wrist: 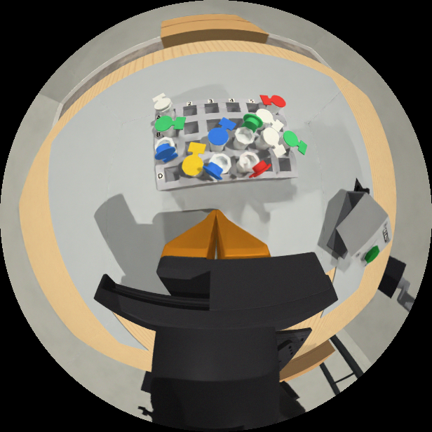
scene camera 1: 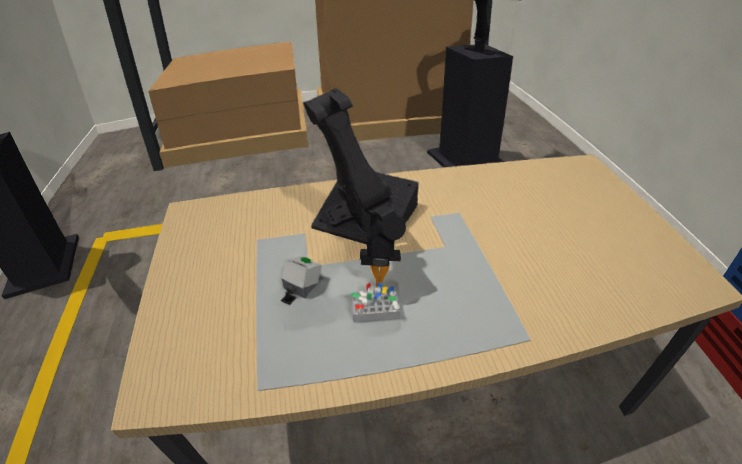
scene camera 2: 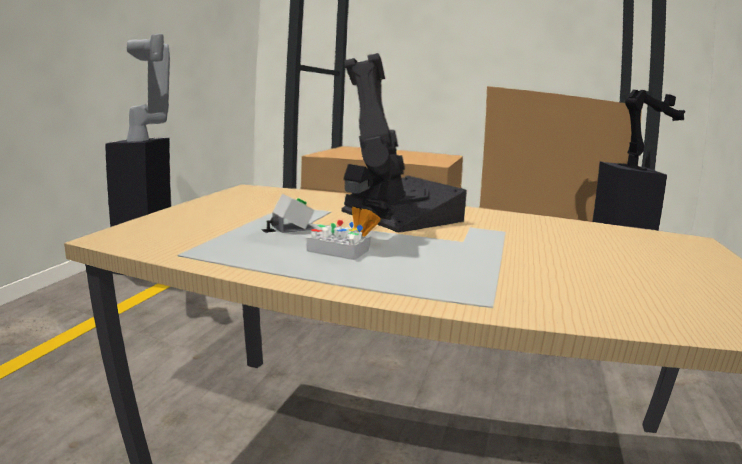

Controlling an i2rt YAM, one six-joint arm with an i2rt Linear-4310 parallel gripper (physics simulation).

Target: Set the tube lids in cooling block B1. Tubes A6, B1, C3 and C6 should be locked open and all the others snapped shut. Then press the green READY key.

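Places are measured from the arm's base along level axes (x ahead, y left, z up), in metres.
Pixels of known places: gripper, fingertip midpoint: (scene camera 1: 378, 289); arm's base, origin of the base link: (scene camera 2: 394, 200).
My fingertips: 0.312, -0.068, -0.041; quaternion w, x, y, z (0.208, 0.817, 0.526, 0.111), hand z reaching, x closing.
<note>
For each thing: its top centre in the pictures, then the offset to it from my fingertips, as dx, dy, dz. "spot": a spot on its surface instead. Level surfaces: height alone.
- grey cooling block, middle of its top: (scene camera 2: 338, 237) (scene camera 1: 375, 301) +0.058, -0.035, +0.028
- key's tilted grey box, surface spot: (scene camera 2: 293, 213) (scene camera 1: 309, 279) spot: -0.067, -0.166, +0.044
- mat, its level: dz -0.002
- small black piece, surface spot: (scene camera 2: 268, 228) (scene camera 1: 288, 298) spot: -0.059, -0.228, +0.004
- wooden table, its level: dz -0.005
The grey cooling block (scene camera 1: 377, 316) (scene camera 2: 336, 248) (wrist: 200, 183) stands on the mat. In the wrist view, lids at A1 (white) (wrist: 162, 104), B1 (green) (wrist: 163, 123), C3 (blue) (wrist: 218, 136) and D2 (yellow) (wrist: 193, 165) lie over their tubes. The blue lid at C1 (wrist: 165, 152), a blue lid in row D (wrist: 213, 170), a red lid in row D (wrist: 260, 169) and an upright green lid (wrist: 252, 121) are open. A red lid (wrist: 278, 101) and a green lid (wrist: 291, 138) are at column 6; their seating is unclear. My gripper (scene camera 1: 379, 283) (scene camera 2: 363, 234) (wrist: 215, 215) is shut and empty beside row D. The READY key (scene camera 1: 305, 260) (scene camera 2: 301, 201) (wrist: 372, 254) is green.
The key's tilted grey box (scene camera 1: 300, 273) (scene camera 2: 293, 213) (wrist: 361, 225) stands on the mat (scene camera 1: 328, 355) (scene camera 2: 437, 273) to the block's left in the first scene view. A small black piece (scene camera 1: 288, 298) (scene camera 2: 268, 228) is beside it. The wooden table (scene camera 1: 574, 246) carries the mat.
</note>
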